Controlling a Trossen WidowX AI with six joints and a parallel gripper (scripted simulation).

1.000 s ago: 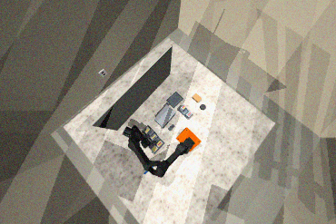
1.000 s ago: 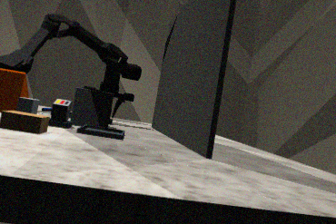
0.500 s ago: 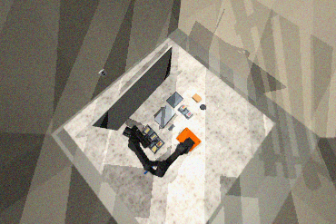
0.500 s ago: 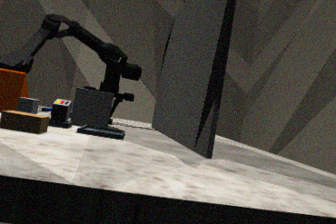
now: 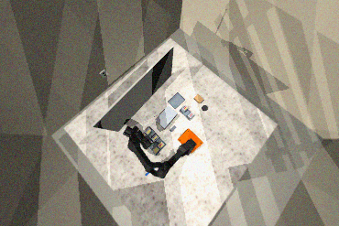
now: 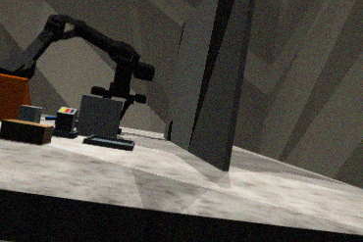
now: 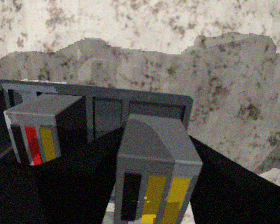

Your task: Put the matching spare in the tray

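Now: gripper tip 430 mm to the left of the tray, 40 mm above it and 30 mm short of it. Also, from my gripper tip: blue stick 230 mm behind, 100 mm to the left, 30 mm below; then dark panel 230 mm to the right, 220 mm ahead, 180 mm above; then grey spare 20 mm above, 10 mm to the right.
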